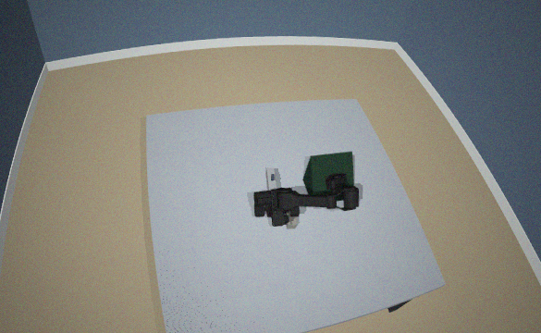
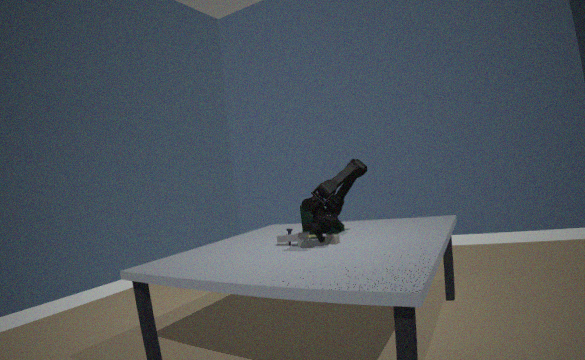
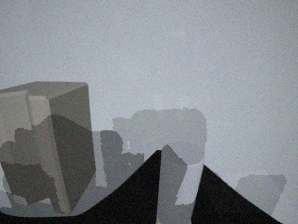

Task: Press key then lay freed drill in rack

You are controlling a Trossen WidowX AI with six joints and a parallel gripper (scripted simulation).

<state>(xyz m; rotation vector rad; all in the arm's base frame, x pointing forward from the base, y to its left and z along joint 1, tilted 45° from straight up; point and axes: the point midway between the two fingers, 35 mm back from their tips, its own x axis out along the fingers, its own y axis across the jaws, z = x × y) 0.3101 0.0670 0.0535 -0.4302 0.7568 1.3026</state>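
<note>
My gripper tip is 70 mm past the rack and 20 mm to the right of it. The rest, counted from my gripper tip: block: 160 mm to the right, 40 mm behind, 10 mm above; drill: 40 mm to the right, 30 mm above, 10 mm behind; dark blue key: 180 mm to the right, 50 mm behind, 30 mm above.
</note>
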